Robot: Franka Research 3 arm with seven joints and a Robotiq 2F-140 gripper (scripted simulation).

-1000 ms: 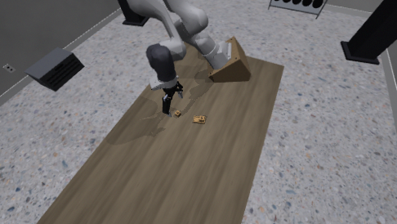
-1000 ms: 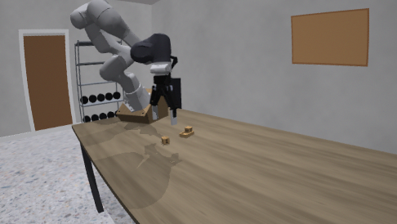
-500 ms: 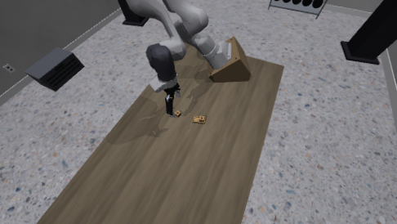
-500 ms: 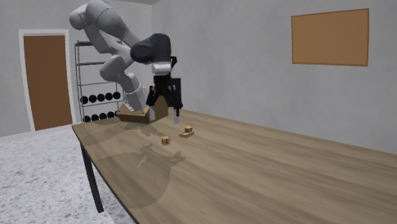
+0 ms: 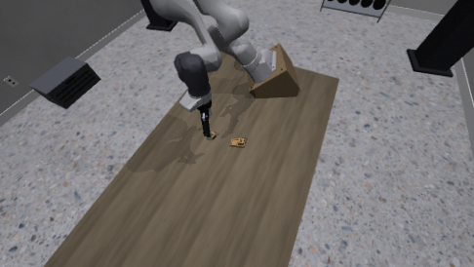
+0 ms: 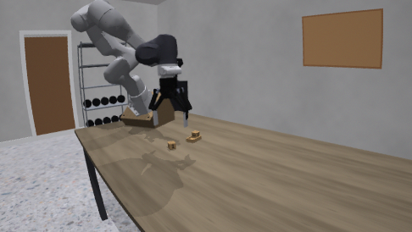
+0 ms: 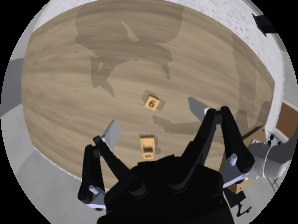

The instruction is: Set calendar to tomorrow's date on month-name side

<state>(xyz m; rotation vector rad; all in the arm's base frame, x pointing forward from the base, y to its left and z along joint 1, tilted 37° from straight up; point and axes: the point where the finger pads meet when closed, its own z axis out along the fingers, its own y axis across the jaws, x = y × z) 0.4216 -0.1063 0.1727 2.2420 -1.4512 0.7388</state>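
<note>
Now: hand 10 cm above the cube. Also, from my hand: tray 15 cm to the left, 11 cm below.
</note>
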